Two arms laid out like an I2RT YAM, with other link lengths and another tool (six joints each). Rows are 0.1 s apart.
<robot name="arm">
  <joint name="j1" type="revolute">
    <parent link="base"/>
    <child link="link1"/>
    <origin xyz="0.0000 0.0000 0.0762" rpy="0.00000 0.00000 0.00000"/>
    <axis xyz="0 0 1"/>
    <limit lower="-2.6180" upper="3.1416"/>
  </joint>
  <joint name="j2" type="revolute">
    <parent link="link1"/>
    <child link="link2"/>
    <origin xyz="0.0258 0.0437 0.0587" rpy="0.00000 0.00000 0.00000"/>
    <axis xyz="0 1 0"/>
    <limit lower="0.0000" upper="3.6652"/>
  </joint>
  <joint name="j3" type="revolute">
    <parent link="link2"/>
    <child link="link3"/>
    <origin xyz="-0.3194 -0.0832 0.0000" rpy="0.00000 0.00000 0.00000"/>
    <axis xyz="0 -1 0"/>
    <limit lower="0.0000" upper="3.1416"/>
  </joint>
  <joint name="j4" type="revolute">
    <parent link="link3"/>
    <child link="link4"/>
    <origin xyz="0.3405 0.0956 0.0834" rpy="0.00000 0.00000 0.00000"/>
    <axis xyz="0 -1 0"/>
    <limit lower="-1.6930" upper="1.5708"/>
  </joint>
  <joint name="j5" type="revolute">
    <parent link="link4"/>
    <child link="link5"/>
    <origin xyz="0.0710 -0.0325 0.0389" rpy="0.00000 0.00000 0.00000"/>
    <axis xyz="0 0 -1"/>
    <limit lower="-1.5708" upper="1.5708"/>
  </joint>
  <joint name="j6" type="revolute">
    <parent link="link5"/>
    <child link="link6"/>
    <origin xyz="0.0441 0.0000 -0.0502" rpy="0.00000 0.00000 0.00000"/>
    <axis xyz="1 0 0"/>
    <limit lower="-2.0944" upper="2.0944"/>
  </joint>
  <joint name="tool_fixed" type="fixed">
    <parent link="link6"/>
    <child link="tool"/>
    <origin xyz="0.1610 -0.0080 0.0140" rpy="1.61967 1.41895 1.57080"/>
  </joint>
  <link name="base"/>
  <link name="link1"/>
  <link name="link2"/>
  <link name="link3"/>
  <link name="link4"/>
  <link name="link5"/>
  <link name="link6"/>
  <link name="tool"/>
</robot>
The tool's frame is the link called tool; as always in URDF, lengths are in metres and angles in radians.
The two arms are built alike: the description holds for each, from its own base.
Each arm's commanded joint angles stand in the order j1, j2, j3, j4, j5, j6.
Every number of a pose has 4 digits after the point.
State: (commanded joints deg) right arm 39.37 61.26 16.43 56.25 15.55 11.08; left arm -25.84 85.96 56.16 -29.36 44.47 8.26
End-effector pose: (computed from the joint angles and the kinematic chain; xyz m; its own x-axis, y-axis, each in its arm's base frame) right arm 0.3610 0.2424 0.2876 0.0060 0.4266 -0.9044 -0.3912 0.8333 0.3905; left arm 0.3489 -0.3103 0.1767 -0.5541 0.4996 -0.6658 0.8323 0.3164 -0.4552
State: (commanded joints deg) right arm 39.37 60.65 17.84 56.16 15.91 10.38; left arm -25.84 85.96 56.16 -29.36 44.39 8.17
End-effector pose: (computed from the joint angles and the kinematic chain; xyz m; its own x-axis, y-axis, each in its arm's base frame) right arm 0.3623 0.2422 0.3054 0.0367 0.4368 -0.8988 -0.3956 0.8323 0.3883; left arm 0.3491 -0.3101 0.1765 -0.5554 0.4994 -0.6649 0.8314 0.3183 -0.4555
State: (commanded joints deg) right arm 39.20 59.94 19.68 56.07 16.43 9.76; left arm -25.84 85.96 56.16 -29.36 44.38 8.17
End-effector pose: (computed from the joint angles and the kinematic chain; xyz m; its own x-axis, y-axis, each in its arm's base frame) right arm 0.3643 0.2400 0.3282 0.0751 0.4532 -0.8883 -0.3976 0.8305 0.3901; left arm 0.3492 -0.3101 0.1765 -0.5554 0.4994 -0.6649 0.8314 0.3184 -0.4554
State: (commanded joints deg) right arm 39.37 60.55 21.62 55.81 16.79 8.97; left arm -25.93 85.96 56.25 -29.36 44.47 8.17
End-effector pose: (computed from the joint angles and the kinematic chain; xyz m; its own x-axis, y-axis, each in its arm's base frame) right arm 0.3679 0.2433 0.3420 0.0944 0.4534 -0.8863 -0.3991 0.8329 0.3835; left arm 0.3489 -0.3110 0.1774 -0.5537 0.4995 -0.6663 0.8325 0.3156 -0.4553
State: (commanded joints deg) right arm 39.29 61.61 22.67 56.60 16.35 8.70; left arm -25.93 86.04 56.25 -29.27 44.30 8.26
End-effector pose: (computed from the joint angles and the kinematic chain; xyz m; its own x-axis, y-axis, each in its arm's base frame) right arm 0.3708 0.2468 0.3484 0.1044 0.4562 -0.8837 -0.4081 0.8300 0.3802; left arm 0.3495 -0.3109 0.1766 -0.5523 0.5007 -0.6665 0.8335 0.3171 -0.4525
